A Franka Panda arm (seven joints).
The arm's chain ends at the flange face. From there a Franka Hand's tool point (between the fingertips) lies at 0.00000 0.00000 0.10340 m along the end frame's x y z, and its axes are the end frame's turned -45 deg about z.
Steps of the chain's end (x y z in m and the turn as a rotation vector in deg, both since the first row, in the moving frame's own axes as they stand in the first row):
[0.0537 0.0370 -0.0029 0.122 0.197 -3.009]
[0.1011 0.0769 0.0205 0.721 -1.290 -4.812]
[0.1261 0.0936 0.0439 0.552 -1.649 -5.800]
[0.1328 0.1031 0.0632 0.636 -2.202 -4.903]
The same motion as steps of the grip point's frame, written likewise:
[0.0122 0.0642 -0.0029 -0.053 0.226 -3.009]
[0.0163 0.1233 0.0205 1.422 -0.402 -4.812]
[0.0214 0.1526 0.0439 1.556 -0.776 -5.800]
[0.0189 0.1633 0.0631 2.007 -1.107 -4.903]

